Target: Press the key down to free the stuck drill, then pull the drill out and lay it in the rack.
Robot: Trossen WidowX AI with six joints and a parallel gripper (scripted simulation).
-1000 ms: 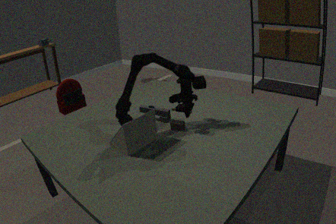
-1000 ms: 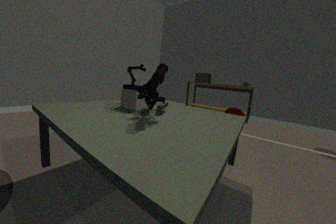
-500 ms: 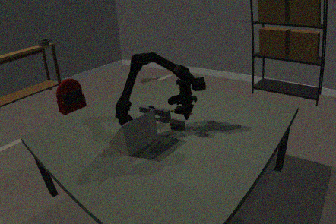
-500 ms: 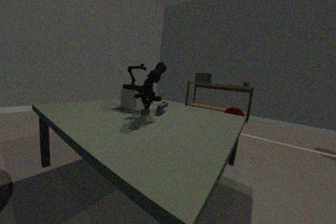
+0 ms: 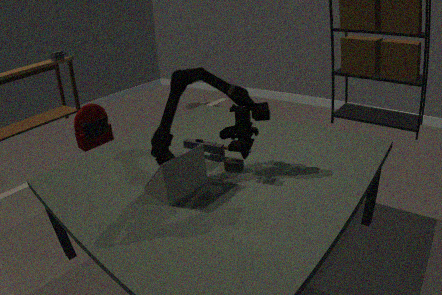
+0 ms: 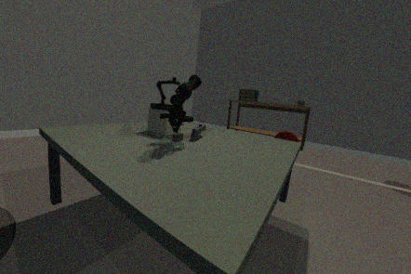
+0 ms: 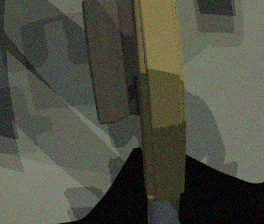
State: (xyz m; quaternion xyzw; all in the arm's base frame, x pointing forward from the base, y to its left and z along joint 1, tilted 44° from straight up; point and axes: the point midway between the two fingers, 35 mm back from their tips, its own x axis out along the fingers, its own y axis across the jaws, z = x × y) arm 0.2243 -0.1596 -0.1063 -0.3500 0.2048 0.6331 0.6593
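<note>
My gripper tip is now 4 cm to the right of the drill, 4 cm below it and 1 cm past it. Round my gripper tip: grey fixture block 22 cm to the left, 3 cm ahead, 1 cm below; then rack 5 cm to the left, 4 cm below, 1 cm behind; then key 25 cm to the left, 2 cm ahead.
</note>
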